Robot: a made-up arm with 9 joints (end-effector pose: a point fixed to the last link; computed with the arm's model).
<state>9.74 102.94 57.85 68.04 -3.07 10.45 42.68 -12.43 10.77</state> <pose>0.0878 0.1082 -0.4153 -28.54 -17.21 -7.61</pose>
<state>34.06 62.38 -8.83 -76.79 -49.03 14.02 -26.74 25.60 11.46</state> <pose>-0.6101 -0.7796 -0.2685 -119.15 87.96 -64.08</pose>
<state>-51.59 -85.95 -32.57 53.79 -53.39 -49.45 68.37 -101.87 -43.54</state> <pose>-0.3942 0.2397 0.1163 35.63 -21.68 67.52</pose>
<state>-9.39 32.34 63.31 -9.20 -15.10 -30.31 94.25 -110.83 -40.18</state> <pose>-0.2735 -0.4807 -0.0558 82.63 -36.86 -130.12</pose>
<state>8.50 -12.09 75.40 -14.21 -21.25 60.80 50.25 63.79 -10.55</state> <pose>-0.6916 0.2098 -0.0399 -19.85 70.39 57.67</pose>
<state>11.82 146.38 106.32 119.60 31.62 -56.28 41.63 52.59 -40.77</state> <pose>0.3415 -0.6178 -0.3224 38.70 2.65 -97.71</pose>
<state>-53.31 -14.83 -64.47 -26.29 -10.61 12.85 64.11 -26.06 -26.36</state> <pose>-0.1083 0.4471 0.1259 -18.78 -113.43 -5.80</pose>
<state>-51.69 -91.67 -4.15 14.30 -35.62 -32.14 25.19 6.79 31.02</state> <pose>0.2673 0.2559 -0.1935 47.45 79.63 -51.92</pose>
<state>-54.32 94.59 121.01 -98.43 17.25 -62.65 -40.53 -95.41 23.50</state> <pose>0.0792 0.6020 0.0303 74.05 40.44 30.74</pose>
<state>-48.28 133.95 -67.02 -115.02 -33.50 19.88 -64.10 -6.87 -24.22</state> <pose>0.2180 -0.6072 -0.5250 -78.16 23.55 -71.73</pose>
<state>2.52 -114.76 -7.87 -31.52 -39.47 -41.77 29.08 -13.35 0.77</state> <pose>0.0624 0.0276 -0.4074 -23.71 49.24 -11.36</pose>
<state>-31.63 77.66 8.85 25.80 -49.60 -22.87 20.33 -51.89 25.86</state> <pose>0.0997 -0.2149 -0.0574 -47.06 -70.09 -83.39</pose>
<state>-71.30 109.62 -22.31 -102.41 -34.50 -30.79 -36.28 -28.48 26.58</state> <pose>-0.2758 0.2581 -0.7076 -27.89 117.39 -66.18</pose>
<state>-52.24 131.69 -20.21 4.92 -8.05 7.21 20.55 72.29 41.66</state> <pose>-0.0847 0.6690 -0.4394 6.15 -69.88 36.33</pose>
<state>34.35 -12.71 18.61 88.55 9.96 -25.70 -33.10 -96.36 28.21</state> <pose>-0.0628 -0.7983 0.1617 -147.77 70.05 67.61</pose>
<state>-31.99 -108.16 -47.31 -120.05 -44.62 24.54 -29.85 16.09 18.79</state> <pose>-0.0532 -0.2591 0.5762 38.27 -99.04 -81.80</pose>
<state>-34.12 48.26 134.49 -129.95 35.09 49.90 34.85 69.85 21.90</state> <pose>-0.5275 -0.0369 -0.6735 -93.81 74.66 -31.67</pose>
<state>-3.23 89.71 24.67 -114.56 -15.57 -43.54 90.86 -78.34 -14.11</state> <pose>-0.2696 -0.0802 0.1980 92.88 43.82 59.93</pose>
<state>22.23 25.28 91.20 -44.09 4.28 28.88 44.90 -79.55 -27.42</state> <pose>0.0117 -0.4795 -0.1463 56.63 -5.01 -117.21</pose>
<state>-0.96 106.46 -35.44 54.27 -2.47 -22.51 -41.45 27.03 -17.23</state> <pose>-0.2355 -0.1063 0.4998 49.20 -102.56 -31.31</pose>
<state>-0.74 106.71 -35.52 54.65 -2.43 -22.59 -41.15 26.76 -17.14</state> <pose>-0.2308 -0.1003 0.4990 48.63 -102.32 -30.80</pose>
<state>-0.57 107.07 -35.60 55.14 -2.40 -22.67 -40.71 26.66 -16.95</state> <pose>-0.2264 -0.0930 0.4977 48.17 -102.01 -30.12</pose>
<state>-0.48 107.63 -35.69 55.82 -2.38 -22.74 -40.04 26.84 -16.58</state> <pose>-0.2227 -0.0833 0.4956 47.89 -101.60 -29.12</pose>
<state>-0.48 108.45 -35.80 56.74 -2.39 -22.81 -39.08 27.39 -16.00</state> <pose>-0.2199 -0.0711 0.4924 47.86 -101.03 -27.73</pose>
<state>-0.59 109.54 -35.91 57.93 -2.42 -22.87 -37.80 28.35 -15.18</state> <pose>-0.2178 -0.0558 0.4880 48.07 -100.26 -25.95</pose>
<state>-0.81 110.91 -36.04 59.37 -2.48 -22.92 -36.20 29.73 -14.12</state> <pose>-0.2166 -0.0380 0.4823 48.54 -99.26 -23.78</pose>
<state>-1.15 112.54 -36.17 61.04 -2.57 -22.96 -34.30 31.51 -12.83</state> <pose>-0.2161 -0.0178 0.4753 49.20 -98.01 -21.29</pose>
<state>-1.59 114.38 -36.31 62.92 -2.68 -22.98 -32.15 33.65 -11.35</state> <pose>-0.2158 0.0042 0.4671 50.00 -96.46 -18.58</pose>
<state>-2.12 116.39 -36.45 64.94 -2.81 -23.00 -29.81 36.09 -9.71</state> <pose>-0.2156 0.0269 0.4581 50.92 -94.65 -15.77</pose>
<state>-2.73 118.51 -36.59 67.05 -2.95 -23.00 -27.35 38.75 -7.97</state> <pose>-0.2153 0.0500 0.4484 51.87 -92.60 -12.96</pose>
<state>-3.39 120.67 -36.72 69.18 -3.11 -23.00 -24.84 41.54 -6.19</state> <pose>-0.2148 0.0722 0.4386 52.83 -90.37 -10.27</pose>
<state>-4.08 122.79 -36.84 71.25 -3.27 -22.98 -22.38 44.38 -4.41</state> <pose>-0.2140 0.0929 0.4291 53.81 -88.02 -7.79</pose>
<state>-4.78 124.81 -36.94 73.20 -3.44 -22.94 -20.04 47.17 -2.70</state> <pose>-0.2133 0.1114 0.4203 54.78 -85.67 -5.59</pose>
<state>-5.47 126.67 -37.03 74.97 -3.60 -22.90 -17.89 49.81 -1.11</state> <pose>-0.2125 0.1275 0.4125 55.70 -83.43 -3.71</pose>
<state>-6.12 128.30 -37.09 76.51 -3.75 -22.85 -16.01 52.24 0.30</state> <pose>-0.2119 0.1405 0.4063 56.60 -81.39 -2.18</pose>
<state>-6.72 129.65 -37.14 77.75 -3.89 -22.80 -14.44 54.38 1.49</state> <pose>-0.2120 0.1504 0.4015 57.46 -79.65 -0.96</pose>
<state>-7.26 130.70 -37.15 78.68 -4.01 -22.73 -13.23 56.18 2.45</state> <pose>-0.2128 0.1572 0.3984 58.28 -78.27 -0.07</pose>
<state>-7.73 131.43 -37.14 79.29 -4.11 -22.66 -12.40 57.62 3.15</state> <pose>-0.2144 0.1610 0.3968 59.06 -77.32 0.54</pose>
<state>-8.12 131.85 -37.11 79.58 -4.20 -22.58 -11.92 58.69 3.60</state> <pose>-0.2170 0.1621 0.3966 59.79 -76.76 0.93</pose>
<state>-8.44 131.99 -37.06 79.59 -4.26 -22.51 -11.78 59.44 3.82</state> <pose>-0.2205 0.1606 0.3976 60.48 -76.60 1.09</pose>
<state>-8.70 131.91 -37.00 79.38 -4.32 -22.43 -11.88 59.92 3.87</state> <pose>-0.2248 0.1574 0.3993 61.13 -76.71 1.11</pose>
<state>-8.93 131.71 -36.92 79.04 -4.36 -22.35 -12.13 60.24 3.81</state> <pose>-0.2294 0.1532 0.4015 61.74 -77.02 1.03</pose>
